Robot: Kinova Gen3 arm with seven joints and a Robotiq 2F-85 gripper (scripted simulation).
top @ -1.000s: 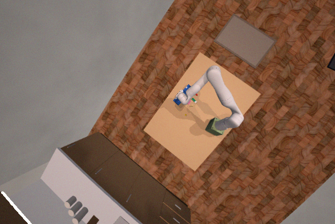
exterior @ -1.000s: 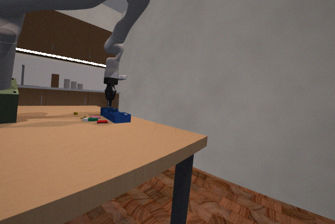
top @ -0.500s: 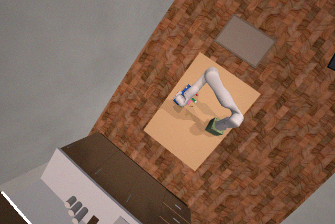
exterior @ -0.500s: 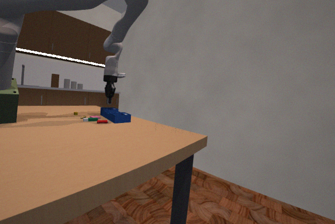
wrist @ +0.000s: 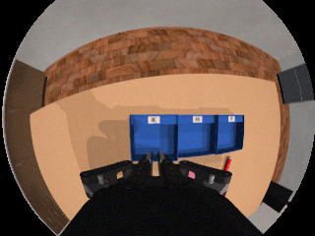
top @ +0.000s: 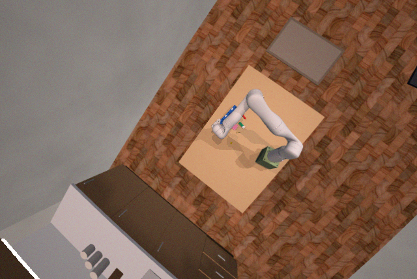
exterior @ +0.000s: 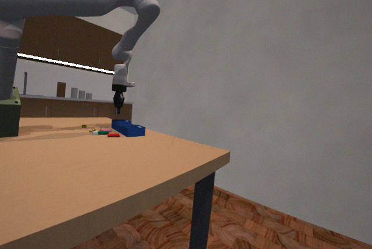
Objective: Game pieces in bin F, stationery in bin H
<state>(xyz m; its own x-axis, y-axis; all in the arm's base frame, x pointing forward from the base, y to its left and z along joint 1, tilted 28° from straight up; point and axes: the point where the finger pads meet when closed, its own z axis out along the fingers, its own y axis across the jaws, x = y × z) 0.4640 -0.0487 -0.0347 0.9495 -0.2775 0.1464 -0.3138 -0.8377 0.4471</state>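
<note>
Now: the yellow piece 130 mm behind my hand, 110 mm to the left of it and 90 mm below it. The rest, counted from my hand: green piece 150 mm behind, 80 mm to the right, 90 mm below; pink block 90 mm behind, 40 mm to the right, 90 mm below; thin golden thing 140 mm behind, 10 mm to the right, 90 mm below.
</note>
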